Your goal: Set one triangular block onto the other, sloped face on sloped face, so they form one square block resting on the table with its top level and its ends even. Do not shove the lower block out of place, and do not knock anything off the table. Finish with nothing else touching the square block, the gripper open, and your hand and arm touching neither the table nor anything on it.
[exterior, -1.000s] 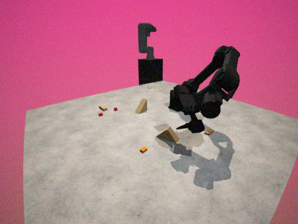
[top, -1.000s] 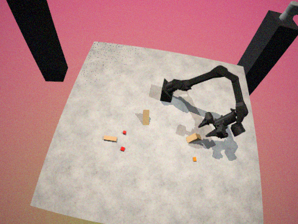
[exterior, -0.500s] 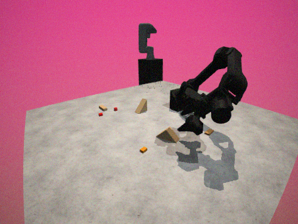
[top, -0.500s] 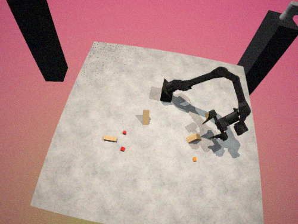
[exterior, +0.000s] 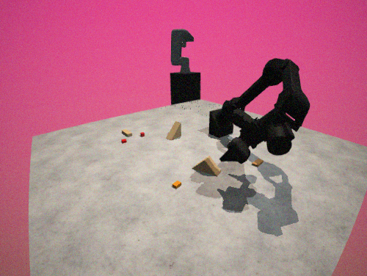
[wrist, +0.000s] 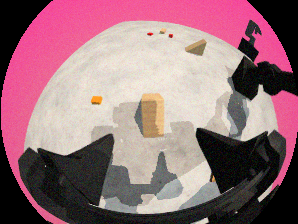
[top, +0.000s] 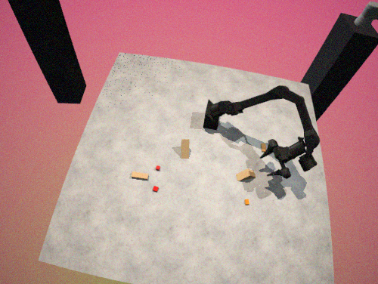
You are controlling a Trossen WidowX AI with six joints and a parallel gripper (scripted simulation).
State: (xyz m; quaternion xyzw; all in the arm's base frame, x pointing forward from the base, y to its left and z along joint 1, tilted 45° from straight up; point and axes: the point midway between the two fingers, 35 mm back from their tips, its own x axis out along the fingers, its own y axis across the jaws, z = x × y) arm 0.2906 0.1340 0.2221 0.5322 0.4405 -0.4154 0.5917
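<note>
Right now my gripper tip is 60 mm to the left of the tan triangular block, 60 mm above it and 10 mm short of it. The rest, counted from my gripper tip: small orange cube (150 mm ahead, 80 mm below, 70 mm to the right).
</note>
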